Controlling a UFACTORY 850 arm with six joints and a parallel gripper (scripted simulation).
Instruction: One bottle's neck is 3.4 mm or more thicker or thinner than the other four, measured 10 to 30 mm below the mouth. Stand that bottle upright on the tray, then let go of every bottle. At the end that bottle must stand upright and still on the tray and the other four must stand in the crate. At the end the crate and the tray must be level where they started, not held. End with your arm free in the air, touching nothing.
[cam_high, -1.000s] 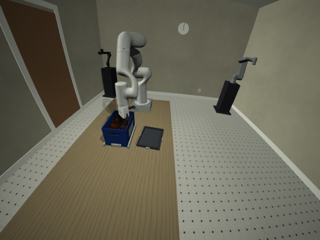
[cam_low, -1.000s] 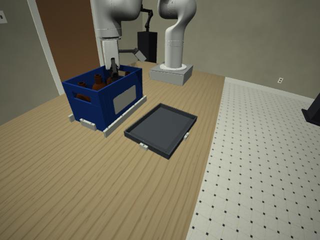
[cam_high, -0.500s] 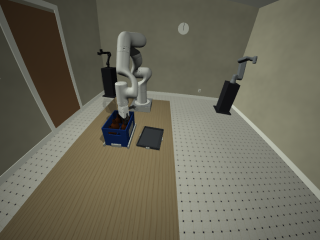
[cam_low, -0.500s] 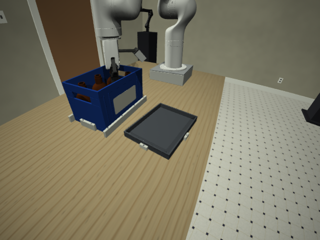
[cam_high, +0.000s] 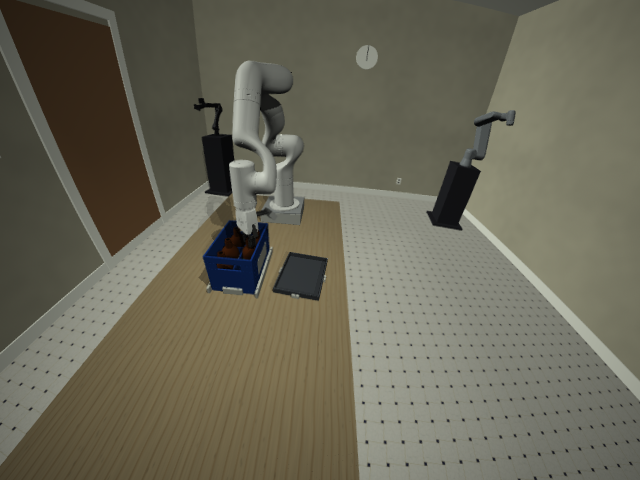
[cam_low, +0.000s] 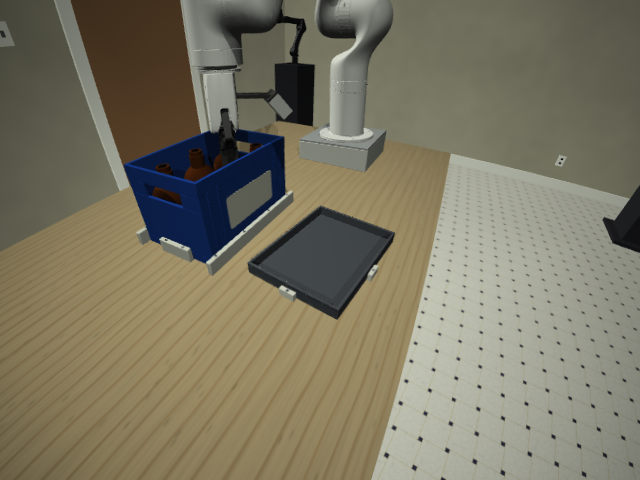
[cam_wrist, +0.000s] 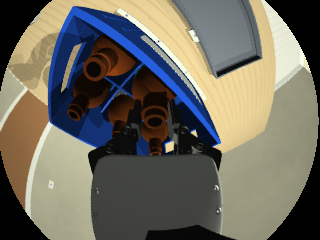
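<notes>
Now: the bottle 7 cm below my hand. Also, from my hand: dark grey tray (3 cm behind, 22 cm to the left, 16 cm below); blue crate (1 cm ahead, 4 cm to the right, 9 cm below).
</notes>
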